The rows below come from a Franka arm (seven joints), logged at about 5 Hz.
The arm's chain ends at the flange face. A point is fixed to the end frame.
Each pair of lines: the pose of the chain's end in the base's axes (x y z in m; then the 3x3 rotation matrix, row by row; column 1 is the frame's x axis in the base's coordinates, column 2 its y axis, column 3 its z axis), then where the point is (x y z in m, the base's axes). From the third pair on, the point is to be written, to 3 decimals.
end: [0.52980, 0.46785, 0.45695], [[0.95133, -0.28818, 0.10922], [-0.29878, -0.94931, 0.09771], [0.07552, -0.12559, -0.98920]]
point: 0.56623 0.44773 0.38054
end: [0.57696, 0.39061, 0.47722], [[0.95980, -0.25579, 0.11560], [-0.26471, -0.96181, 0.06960], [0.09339, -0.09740, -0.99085]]
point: 0.61477 0.36927 0.40182
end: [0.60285, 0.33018, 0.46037], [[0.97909, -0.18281, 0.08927], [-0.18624, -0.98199, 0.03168], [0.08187, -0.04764, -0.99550]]
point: 0.641 0.308 0.385
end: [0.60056, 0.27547, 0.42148], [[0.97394, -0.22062, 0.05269], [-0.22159, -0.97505, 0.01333], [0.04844, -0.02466, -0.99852]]
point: 0.635 0.251 0.345
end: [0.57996, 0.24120, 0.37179], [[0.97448, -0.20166, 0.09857], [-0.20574, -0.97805, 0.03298], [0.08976, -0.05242, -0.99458]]
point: 0.618 0.219 0.297
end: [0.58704, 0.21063, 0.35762], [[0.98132, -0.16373, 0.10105], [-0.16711, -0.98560, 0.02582], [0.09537, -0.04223, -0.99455]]
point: 0.626 0.189 0.283
